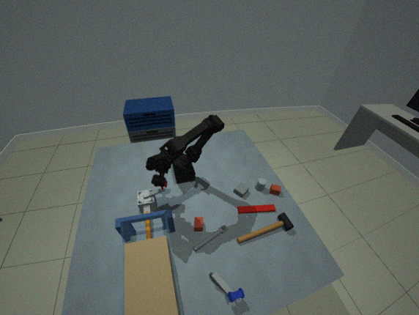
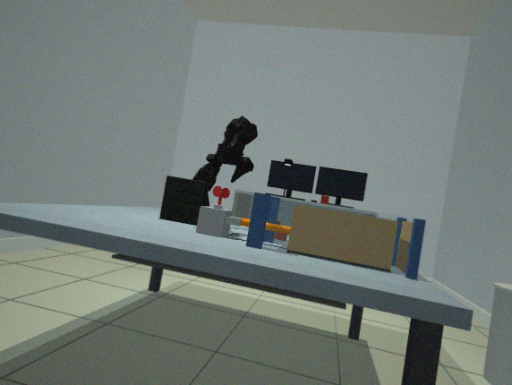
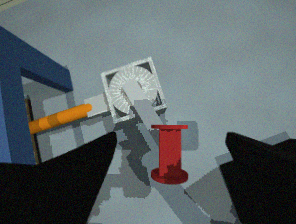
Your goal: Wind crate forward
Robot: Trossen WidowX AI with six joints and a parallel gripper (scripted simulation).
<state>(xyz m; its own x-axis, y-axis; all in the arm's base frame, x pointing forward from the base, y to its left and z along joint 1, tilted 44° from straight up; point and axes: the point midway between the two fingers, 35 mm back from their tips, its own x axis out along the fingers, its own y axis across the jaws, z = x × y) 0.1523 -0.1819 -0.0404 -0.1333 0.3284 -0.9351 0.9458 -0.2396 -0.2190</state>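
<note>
The red knob is 2 cm to the left of my gripper tip and 6 cm below it. Also, from my gripper tip: grey winch: 1 cm ahead, 9 cm to the right, 16 cm below; red-knobbed winch handle: 1 cm ahead, 2 cm to the right, 9 cm below; clear-panelled cubby: 43 cm ahead, 9 cm to the right, 7 cm below.
</note>
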